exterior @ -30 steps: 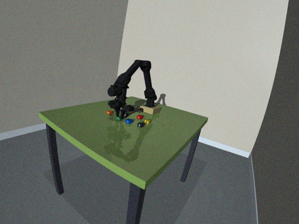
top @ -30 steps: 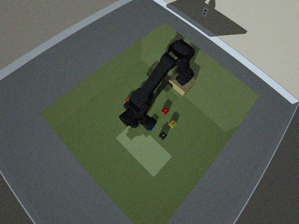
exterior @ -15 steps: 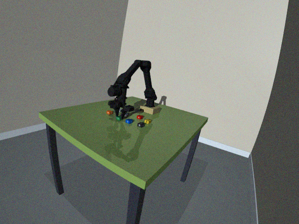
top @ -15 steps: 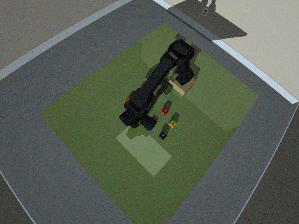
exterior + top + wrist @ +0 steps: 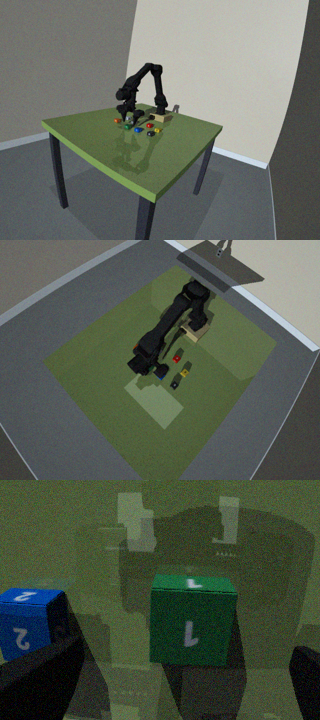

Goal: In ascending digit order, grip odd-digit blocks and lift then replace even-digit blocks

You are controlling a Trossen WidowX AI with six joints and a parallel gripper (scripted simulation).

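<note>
My gripper tip is now 20 mm above the green block. The rest, counted from my gripper tip: blue block (20 mm behind, 70 mm to the left, 20 mm below); then grey block (90 mm behind, 50 mm to the right, 20 mm below); then orange block (130 mm to the right, 20 mm below).
</note>
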